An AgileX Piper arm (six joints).
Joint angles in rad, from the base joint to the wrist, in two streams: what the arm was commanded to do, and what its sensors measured. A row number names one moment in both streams.
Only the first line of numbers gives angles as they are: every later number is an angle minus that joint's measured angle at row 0.
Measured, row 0:
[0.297, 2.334, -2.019, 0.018, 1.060, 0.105]
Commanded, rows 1 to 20:
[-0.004, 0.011, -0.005, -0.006, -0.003, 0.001]
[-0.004, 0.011, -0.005, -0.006, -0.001, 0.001]
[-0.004, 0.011, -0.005, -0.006, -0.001, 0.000]
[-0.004, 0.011, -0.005, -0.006, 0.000, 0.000]
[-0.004, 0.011, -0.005, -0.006, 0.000, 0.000]
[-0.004, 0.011, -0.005, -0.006, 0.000, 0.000]
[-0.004, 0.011, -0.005, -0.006, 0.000, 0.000]
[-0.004, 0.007, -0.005, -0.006, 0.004, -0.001]
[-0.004, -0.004, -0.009, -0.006, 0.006, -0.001]
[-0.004, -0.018, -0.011, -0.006, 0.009, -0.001]
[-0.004, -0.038, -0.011, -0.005, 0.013, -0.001]
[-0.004, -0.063, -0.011, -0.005, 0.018, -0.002]
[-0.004, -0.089, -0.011, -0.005, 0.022, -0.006]
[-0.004, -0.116, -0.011, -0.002, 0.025, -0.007]
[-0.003, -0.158, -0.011, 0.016, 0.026, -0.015]
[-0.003, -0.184, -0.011, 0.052, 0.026, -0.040]
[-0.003, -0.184, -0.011, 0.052, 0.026, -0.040]
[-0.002, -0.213, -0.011, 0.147, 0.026, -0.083]
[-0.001, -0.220, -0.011, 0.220, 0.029, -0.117]
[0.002, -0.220, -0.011, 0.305, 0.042, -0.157]
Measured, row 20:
[-0.003, -0.212, -0.008, 0.197, 0.020, -0.094]
